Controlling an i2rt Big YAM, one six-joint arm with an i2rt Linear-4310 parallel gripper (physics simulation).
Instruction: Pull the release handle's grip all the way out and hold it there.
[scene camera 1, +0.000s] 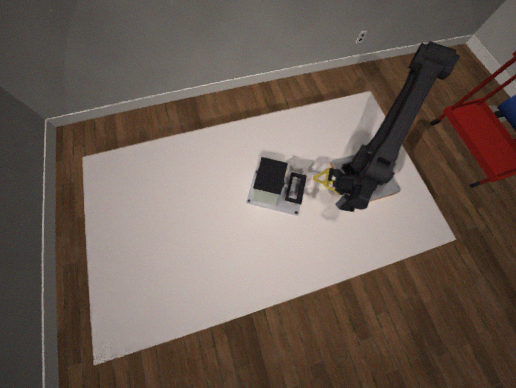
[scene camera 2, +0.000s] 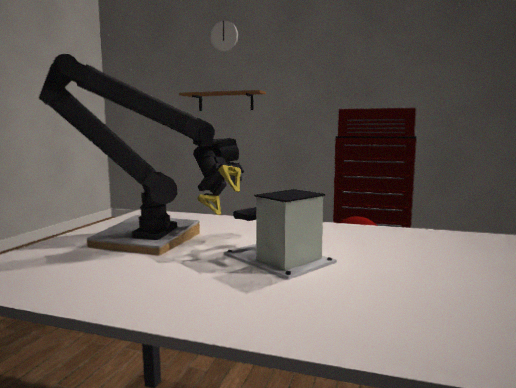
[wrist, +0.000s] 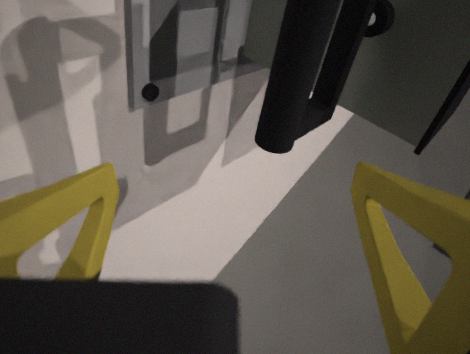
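Observation:
The release handle (scene camera 1: 302, 189) (scene camera 2: 245, 214) (wrist: 287, 80) is a black rectangular frame with a round grip bar. It stands close beside the pale green housing (scene camera 1: 266, 196) (scene camera 2: 290, 232) (wrist: 415, 65), which has a black top. A black collar (wrist: 384, 17) shows on the housing behind the handle. My gripper (scene camera 1: 325, 184) (scene camera 2: 228, 201) (wrist: 234, 176) is open and empty, with its yellow fingers wide apart. It is tilted and off the handle, on the side away from the housing. In the wrist view the grip bar's end is ahead of the fingertips, right of the middle between them.
The housing stands on a grey base plate (scene camera 1: 280, 208) (scene camera 2: 240, 256) (wrist: 167, 91) with dark bolts, on the white table (scene camera 1: 175, 240) (scene camera 2: 400, 300). My arm's base board (scene camera 1: 389, 191) (scene camera 2: 175, 243) is on the handle's side. A red cart (scene camera 1: 482, 137) and a red tool chest (scene camera 2: 375, 170) stand beyond the table.

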